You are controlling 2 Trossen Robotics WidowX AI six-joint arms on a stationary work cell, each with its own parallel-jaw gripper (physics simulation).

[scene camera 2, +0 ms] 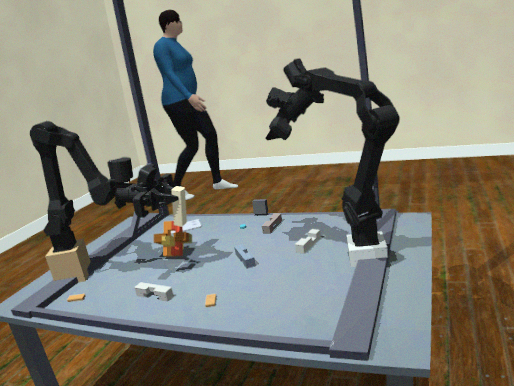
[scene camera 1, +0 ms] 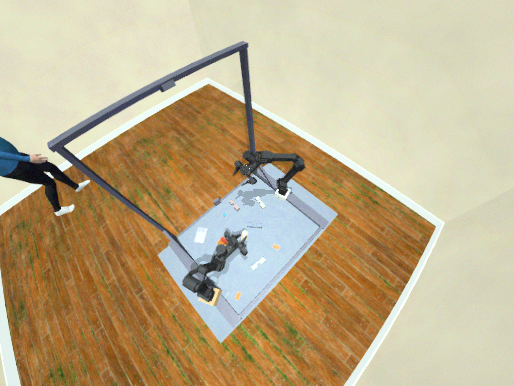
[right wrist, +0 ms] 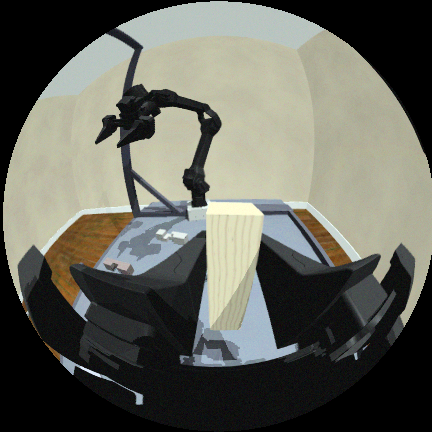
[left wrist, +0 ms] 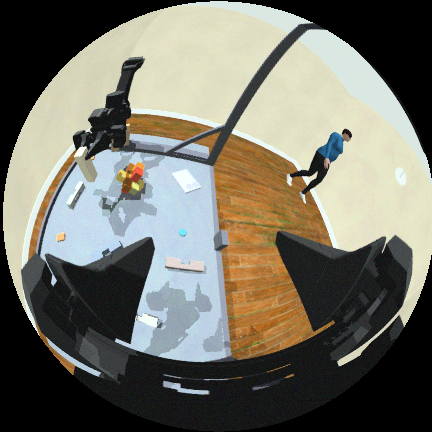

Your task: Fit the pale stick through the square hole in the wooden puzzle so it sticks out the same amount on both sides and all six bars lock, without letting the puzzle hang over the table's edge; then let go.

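Frame: origin at the left arm's base, x ahead, y left, z up, level; metres.
Seen in the pictures: left gripper, between the fingertips: (scene camera 2: pixel 270 130) (scene camera 1: pixel 237 180) (right wrist: pixel 104 144) (left wrist: pixel 214 241); right gripper, between the fingertips: (scene camera 2: pixel 180 196) (scene camera 1: pixel 245 233) (right wrist: pixel 229 236) (left wrist: pixel 80 159); left arm's base, origin of its link: (scene camera 2: pixel 366 240) (scene camera 1: pixel 282 191) (right wrist: pixel 198 203); right arm's base, origin of its link: (scene camera 2: pixel 64 247) (scene camera 1: pixel 208 294).
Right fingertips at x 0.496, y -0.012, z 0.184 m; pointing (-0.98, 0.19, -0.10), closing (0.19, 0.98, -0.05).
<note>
Offsets run from my right fingertips to a thing's top centre. Level surfaces: height alone.
The pale stick {0.013 m ahead, 0.004 m right, 0.025 m up} (scene camera 1: pixel 244 234) (scene camera 2: pixel 179 205) (left wrist: pixel 85 165) (right wrist: pixel 232 270) is upright in the air between the fingers of my right gripper (right wrist: pixel 229 236), which is shut on it. The wooden puzzle {0.091 m ahead, 0.125 m right, 0.126 m down} (scene camera 1: pixel 222 241) (scene camera 2: pixel 172 240) (left wrist: pixel 131 178), an orange, red and yellow cluster of crossed bars, stands on the table {0.234 m down} (scene camera 2: pixel 280 295). The stick is apart from it, to its left in the left wrist view. I cannot make out the square hole. My left gripper (left wrist: pixel 214 241) (right wrist: pixel 104 144) is open and empty, high above the table's far side in scene camera 2.
Notched bars lie about: white {0.087 m ahead, 0.140 m left, 0.206 m down} (scene camera 2: pixel 154 291), blue-grey {0.141 m back, 0.038 m right, 0.206 m down} (scene camera 2: pixel 244 256), pinkish {0.202 m back, 0.274 m right, 0.206 m down} (scene camera 2: pixel 272 223) and another white one {0.330 m back, 0.102 m right, 0.206 m down} (scene camera 2: pixel 307 241). Two small orange pieces {0.337 m ahead, 0.136 m left, 0.226 m down} (scene camera 2: pixel 76 297) {0.085 m back, 0.186 m left, 0.226 m down} (scene camera 2: pixel 210 300) lie near the front. A white slab {0.141 m ahead, 0.350 m right, 0.228 m down} (left wrist: pixel 186 180), a cyan disc {0.094 m back, 0.295 m right, 0.226 m down} (left wrist: pixel 183 232) and a dark block {0.147 m back, 0.407 m right, 0.177 m down} (scene camera 2: pixel 260 207) are farther back.
</note>
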